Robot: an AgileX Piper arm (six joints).
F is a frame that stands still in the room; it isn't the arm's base.
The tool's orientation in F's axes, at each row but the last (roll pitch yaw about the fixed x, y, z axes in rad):
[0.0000, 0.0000, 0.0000]
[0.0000, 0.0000, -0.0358]
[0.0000, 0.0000, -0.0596]
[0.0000, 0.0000, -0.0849]
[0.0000, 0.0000, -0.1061]
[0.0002, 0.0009, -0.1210]
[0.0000, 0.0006, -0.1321]
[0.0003, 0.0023, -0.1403]
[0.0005, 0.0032, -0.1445]
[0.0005, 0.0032, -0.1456]
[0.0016, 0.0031, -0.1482]
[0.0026, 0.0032, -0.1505]
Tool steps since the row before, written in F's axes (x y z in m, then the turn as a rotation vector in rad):
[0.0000, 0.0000, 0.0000, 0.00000, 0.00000, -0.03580]
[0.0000, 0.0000, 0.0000, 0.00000, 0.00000, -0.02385]
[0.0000, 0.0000, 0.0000, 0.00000, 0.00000, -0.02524]
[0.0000, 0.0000, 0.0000, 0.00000, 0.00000, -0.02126]
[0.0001, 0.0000, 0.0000, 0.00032, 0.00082, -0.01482]
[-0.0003, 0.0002, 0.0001, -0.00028, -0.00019, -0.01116]
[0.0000, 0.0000, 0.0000, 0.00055, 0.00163, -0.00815]
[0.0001, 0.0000, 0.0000, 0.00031, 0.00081, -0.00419]
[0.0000, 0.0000, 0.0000, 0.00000, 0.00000, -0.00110]
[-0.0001, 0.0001, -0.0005, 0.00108, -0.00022, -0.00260]
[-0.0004, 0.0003, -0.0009, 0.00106, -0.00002, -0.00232]
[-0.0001, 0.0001, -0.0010, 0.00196, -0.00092, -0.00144]
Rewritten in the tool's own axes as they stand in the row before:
[0.0000, 0.0000, 0.0000, 0.00000, 0.00000, -0.03580]
[0.0000, 0.0000, 0.0000, 0.00000, 0.00000, -0.02385]
[0.0000, 0.0000, 0.0000, 0.00000, 0.00000, -0.02524]
[0.0000, 0.0000, 0.0000, 0.00000, 0.00000, -0.02126]
[0.0001, 0.0000, 0.0000, 0.00023, 0.00085, -0.01482]
[-0.0003, 0.0002, 0.0001, -0.00024, -0.00022, -0.01116]
[0.0000, 0.0000, 0.0000, 0.00034, 0.00169, -0.00815]
[0.0001, 0.0000, 0.0000, 0.00020, 0.00084, -0.00419]
[0.0000, 0.0000, 0.0000, 0.00000, 0.00000, -0.00110]
[-0.0001, 0.0001, -0.0005, 0.00111, -0.00006, -0.00260]
[-0.0004, 0.0002, -0.0009, 0.00106, 0.00013, -0.00232]
[-0.0001, 0.0001, -0.0010, 0.00208, -0.00062, -0.00143]

